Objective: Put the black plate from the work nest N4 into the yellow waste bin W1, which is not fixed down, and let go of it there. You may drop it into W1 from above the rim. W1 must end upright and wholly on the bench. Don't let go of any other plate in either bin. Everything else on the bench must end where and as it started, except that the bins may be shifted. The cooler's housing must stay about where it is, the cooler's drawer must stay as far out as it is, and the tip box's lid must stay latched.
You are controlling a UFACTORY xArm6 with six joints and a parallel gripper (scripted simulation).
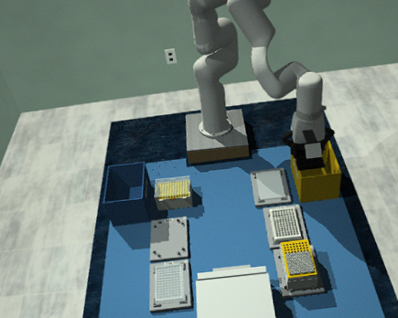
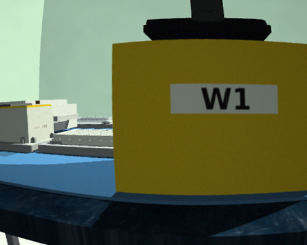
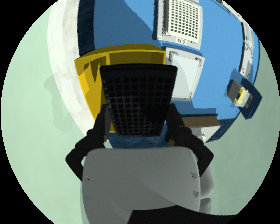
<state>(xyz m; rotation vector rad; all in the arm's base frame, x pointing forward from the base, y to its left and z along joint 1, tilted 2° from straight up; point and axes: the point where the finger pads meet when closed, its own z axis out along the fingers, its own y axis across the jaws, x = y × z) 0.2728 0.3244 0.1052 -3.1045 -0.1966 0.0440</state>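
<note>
Now: hand 120 mm above the yellow waste bin W1, 30 mm to the right of it and 10 mm past it. The rest, counted from my hand: yellow rack (350 mm ahead, 110 mm below, 60 mm to the right); black plate (10 mm below); white plate (180 mm ahead, 140 mm below, 80 mm to the right).
</note>
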